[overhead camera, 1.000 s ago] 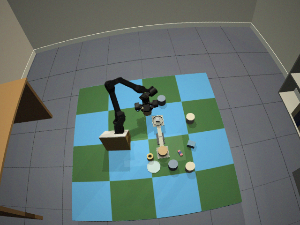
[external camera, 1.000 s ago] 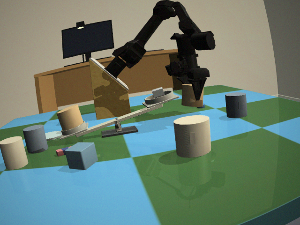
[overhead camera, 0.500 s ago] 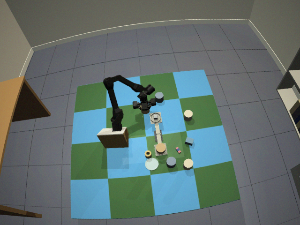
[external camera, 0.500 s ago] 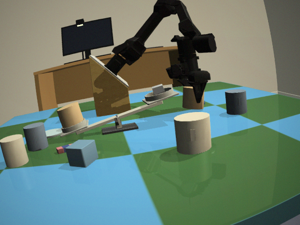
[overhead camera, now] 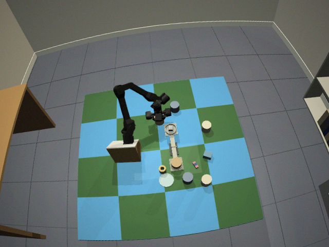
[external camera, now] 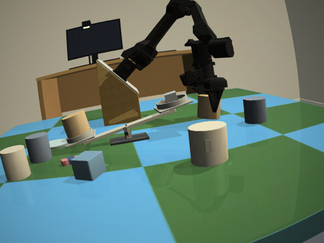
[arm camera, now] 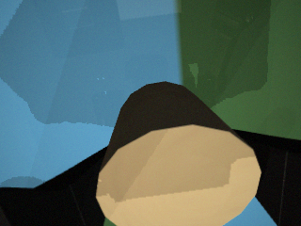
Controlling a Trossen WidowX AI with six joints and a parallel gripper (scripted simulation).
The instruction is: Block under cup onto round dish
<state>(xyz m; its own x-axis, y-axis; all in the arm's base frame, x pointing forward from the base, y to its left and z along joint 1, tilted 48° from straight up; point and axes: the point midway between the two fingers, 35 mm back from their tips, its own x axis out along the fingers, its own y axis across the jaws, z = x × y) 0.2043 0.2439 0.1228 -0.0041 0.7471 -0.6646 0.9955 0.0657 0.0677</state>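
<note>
My gripper tip is 12 cm to the left of the grey block, 8 cm short of it and 6 cm below it. Round my gripper tip: blue disc: 8 cm behind, 5 cm to the left, 2 cm below; then pink-and-blue piece: 38 cm to the right, 24 cm ahead, 2 cm below; then blue-grey cube: 33 cm ahead, 32 cm to the right, 1 cm below.
</note>
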